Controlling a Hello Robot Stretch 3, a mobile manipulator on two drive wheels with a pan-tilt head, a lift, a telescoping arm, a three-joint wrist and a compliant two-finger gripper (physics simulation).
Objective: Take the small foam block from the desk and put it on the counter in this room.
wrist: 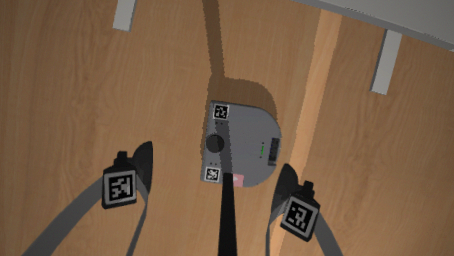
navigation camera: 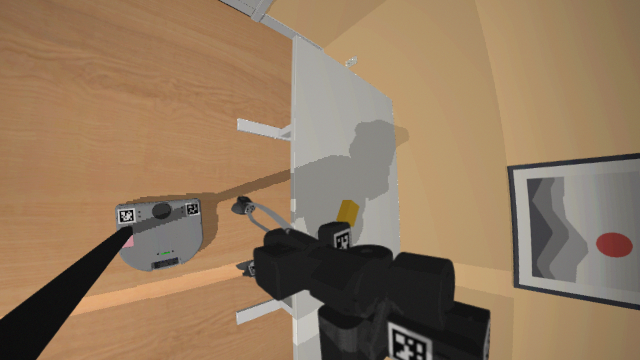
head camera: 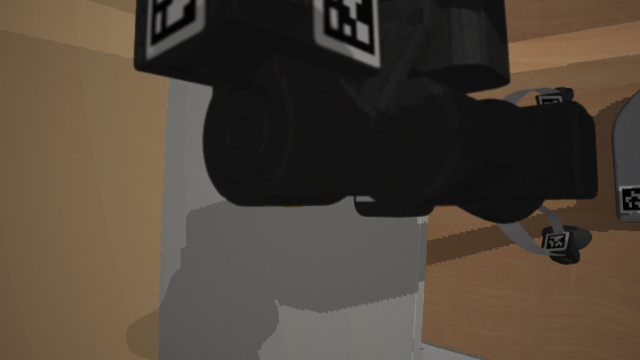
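Pixels of known places: gripper, fingertip midpoint: [navigation camera: 241,234]; robot's base, link origin: [navigation camera: 161,210].
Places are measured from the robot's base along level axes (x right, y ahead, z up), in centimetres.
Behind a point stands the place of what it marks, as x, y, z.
Observation:
The small foam block [head camera: 293,206] @(59.6, -0.5, 74.4) [navigation camera: 348,212] @(57.3, -5.0, 76.5) is yellow and lies on the light grey desk [head camera: 350,330] @(49.3, 20.1, 72.0) [navigation camera: 325,100] @(54.6, 40.8, 72.0) [wrist: 405,17]. In the head camera view a thin sliver of it shows below my wrist, which hides the rest. In the navigation camera view it is beside my wrist, partly in shadow. My gripper [head camera: 560,170] @(12.6, -2.2, 86.5) [navigation camera: 245,237] @(12.6, -2.2, 86.5) [wrist: 215,170] @(12.6, -2.2, 86.5) is open and empty. Its fingers are apart, beyond the desk's long edge, over the wooden floor and pointing away from the block. The counter cannot be made out in these views.
My grey base [head camera: 630,155] @(13.3, -9.8, 16.0) [navigation camera: 172,235] @(3.5, -11.4, 16.0) [wrist: 250,125] stands on the floor beside the desk. White desk legs [navigation camera: 260,128] [wrist: 385,65] reach out under the desk edge. A tan wall runs along the desk's far side, with a framed picture [navigation camera: 565,215] @(113.1, -14.1, 143.3).

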